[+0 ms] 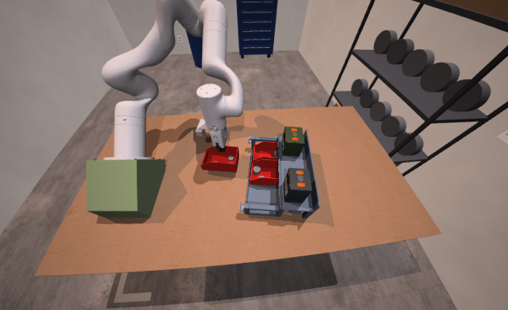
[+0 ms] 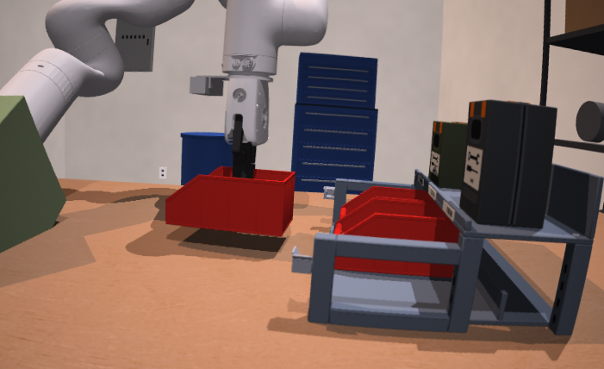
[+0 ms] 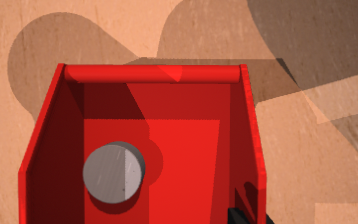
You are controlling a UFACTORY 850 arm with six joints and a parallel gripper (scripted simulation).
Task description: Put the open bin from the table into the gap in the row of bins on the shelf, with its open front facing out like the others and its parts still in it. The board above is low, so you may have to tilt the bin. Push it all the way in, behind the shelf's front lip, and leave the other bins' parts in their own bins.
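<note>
The grey disc is 3 cm behind my hand, 7 cm to the right of it and 5 cm below it. The rest, counted from my hand: grey shelf: 26 cm ahead, 11 cm to the right, 2 cm below.
</note>
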